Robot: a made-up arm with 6 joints.
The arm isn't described. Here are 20 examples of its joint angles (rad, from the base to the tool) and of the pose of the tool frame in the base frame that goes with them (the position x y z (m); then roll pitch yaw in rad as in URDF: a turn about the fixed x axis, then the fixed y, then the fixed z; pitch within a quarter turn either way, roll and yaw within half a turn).
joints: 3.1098 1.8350 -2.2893 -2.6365 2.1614 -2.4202
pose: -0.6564 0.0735 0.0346 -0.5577 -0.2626 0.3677
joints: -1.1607 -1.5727 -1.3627 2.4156 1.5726 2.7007
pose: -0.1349 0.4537 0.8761 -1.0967 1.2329 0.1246
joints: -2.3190 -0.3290 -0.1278 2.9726 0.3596 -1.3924
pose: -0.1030 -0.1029 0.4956 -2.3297 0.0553 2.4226
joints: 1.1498 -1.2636 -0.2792 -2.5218 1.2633 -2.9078
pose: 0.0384 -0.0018 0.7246 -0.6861 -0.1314 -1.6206
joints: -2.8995 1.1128 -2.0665 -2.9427 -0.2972 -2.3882
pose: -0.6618 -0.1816 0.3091 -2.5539 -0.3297 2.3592
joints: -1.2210 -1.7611 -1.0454 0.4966 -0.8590 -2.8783
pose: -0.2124 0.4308 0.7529 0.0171 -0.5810 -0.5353
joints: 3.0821 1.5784 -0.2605 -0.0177 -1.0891 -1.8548
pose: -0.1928 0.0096 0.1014 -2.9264 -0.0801 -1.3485
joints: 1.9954 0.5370 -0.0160 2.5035 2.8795 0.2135
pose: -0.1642 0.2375 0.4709 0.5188 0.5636 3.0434
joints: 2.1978 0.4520 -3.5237 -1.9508 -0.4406 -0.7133
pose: -0.2175 0.1462 1.1036 -0.2679 0.3918 2.6364
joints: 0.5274 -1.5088 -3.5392 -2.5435 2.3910 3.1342
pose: -0.5058 -0.3648 0.2851 2.0675 -0.9129 1.2799
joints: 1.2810 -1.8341 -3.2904 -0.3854 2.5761 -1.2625
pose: -0.1543 -0.6525 0.3097 0.4407 -0.5014 -2.9736
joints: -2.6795 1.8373 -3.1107 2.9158 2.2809 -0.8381
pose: -0.6222 -0.3371 0.3142 0.1582 -0.4299 2.8427
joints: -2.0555 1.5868 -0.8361 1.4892 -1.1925 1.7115
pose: -0.2272 -0.2075 0.0908 -1.9771 -0.6196 1.1218
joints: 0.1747 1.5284 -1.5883 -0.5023 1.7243 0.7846
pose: 0.4238 0.0282 0.0112 1.4323 0.7524 -0.9924
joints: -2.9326 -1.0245 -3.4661 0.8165 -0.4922 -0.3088
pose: 0.6446 0.2110 0.6452 1.8261 1.0674 2.3589
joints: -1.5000 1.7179 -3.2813 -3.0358 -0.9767 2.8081
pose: 0.0600 -0.6838 0.2366 3.0448 -0.5880 -1.1699
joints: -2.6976 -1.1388 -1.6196 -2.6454 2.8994 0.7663
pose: 0.3360 0.2050 0.9270 -2.8491 -0.5395 0.1154
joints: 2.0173 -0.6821 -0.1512 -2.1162 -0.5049 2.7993
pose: -0.1019 0.0144 0.5749 -2.4885 -0.2244 1.4417
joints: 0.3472 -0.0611 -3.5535 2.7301 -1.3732 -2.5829
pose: -0.0229 -0.0498 1.0679 -0.7764 -0.6115 -2.2569
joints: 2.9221 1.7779 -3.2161 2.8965 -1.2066 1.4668
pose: -0.6251 0.1654 0.1877 2.9404 0.2650 -1.6523
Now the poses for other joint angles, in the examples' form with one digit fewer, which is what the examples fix.
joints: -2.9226 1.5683 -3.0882 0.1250 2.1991 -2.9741
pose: -0.691 -0.168 0.285 3.117 -0.689 0.098
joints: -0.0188 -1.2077 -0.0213 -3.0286 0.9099 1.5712
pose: 0.046 -0.004 0.593 1.005 -0.107 1.514
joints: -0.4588 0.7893 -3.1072 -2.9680 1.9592 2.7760
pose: 0.416 -0.225 1.001 -0.820 0.923 1.928
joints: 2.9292 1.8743 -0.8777 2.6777 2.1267 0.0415
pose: -0.211 -0.004 -0.083 2.278 1.000 -0.742
